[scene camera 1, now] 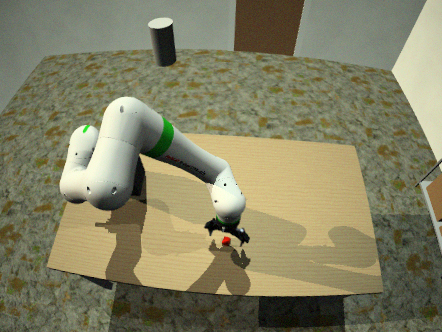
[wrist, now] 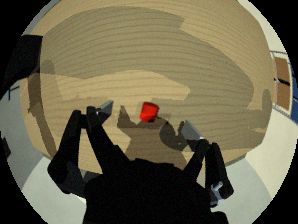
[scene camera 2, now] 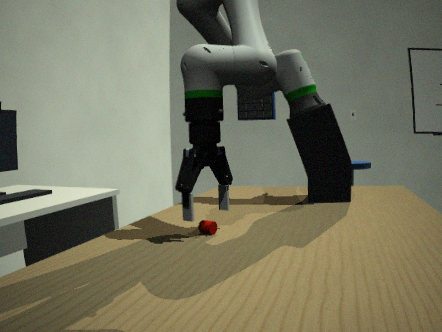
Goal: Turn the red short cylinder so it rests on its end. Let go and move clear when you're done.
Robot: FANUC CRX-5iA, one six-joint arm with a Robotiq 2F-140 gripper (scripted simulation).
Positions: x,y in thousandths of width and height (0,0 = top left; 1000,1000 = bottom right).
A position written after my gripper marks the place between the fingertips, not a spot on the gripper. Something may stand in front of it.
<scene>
I see my gripper (scene camera 2: 469,649).
My gripper shows as well in the wrist view (wrist: 502,525).
</scene>
